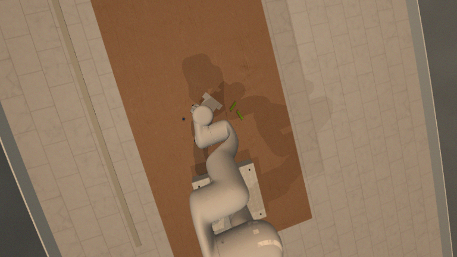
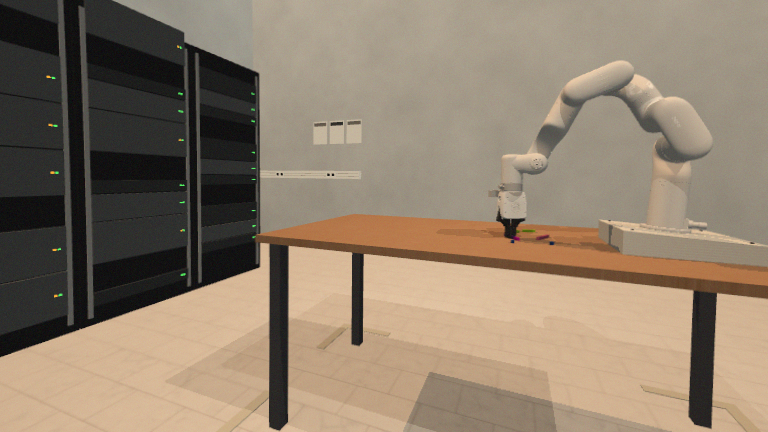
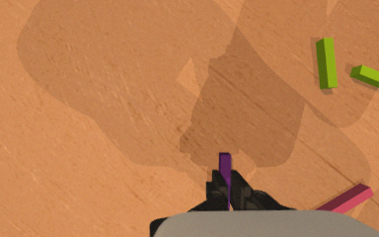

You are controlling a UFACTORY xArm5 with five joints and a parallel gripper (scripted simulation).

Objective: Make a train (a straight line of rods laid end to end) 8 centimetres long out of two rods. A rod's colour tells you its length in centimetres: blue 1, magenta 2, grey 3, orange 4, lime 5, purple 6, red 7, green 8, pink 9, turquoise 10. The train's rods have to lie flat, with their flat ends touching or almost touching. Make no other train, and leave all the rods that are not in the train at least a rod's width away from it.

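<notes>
Right now my hand is 2 cm above the purple rod. Also, from my hand: blue rod: 3 cm behind, 9 cm to the left, 2 cm below; pink rod: 10 cm behind, 7 cm to the right, 2 cm below; magenta rod: 3 cm behind, 3 cm to the left, 2 cm below.
</notes>
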